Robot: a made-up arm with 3 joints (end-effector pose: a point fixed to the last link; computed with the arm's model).
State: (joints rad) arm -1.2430 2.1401 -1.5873
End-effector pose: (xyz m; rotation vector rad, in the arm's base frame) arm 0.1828 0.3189 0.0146 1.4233 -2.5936 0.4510
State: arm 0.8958 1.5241 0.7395
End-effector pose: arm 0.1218 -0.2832 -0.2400 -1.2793 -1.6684 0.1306
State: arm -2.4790 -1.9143 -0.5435
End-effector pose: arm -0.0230 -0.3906 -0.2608 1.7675 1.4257 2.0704
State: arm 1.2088 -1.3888 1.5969
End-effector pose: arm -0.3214 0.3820 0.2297 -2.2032 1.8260 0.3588
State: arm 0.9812 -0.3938 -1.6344
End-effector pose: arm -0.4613 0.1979 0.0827 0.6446 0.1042 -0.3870
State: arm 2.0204 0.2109 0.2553
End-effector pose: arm -0.4404 -0.2431 0.0617 -2.2655 -0.1678 0.2040
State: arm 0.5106 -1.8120 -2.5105
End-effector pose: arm 0.0349 0.2110 0.4420 1.3555 0.1237 -2.0514
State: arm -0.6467 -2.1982 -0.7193
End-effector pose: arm 0.1130 -0.1662 0.4638 0.7420 2.3032 -0.0836
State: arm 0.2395 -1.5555 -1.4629
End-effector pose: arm -0.0945 0.1964 0.4703 0.9551 1.0795 -1.2318
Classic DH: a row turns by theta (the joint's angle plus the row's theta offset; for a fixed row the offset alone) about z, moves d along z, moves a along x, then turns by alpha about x. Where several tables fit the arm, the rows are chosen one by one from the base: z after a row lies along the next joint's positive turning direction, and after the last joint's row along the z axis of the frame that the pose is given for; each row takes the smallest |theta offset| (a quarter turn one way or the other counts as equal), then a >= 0, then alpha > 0; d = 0 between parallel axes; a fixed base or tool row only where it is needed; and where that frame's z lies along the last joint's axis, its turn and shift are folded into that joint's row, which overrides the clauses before.
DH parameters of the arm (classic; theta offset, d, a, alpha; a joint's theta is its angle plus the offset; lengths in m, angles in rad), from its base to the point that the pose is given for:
base (fixed): -1.5708 0.04 0 1.5708
joint 1: 1.5708 0.062 0.039 1.5708
joint 2: 0 -0.02 -0.103 -1.5708
joint 3: 1.5708 0.426 0.084 1.5708
tool (fixed): -1.5708 -0.06 0 0

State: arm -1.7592 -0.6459 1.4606
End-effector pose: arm -0.5184 -0.1330 -0.0163 0.2881 -0.0253 0.6477
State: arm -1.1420 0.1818 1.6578
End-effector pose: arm -0.4482 0.1773 -0.0928 -0.5144 -0.0313 -0.1812
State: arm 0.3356 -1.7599 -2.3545
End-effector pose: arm 0.0170 0.1537 0.4710 1.4045 0.4492 -1.9559
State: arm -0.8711 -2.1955 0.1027
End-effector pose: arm 0.0482 -0.3081 0.4267 0.4275 1.9698 1.0428
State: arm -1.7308 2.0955 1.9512
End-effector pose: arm 0.2888 0.2576 0.0138 -0.1331 0.5601 -2.0221
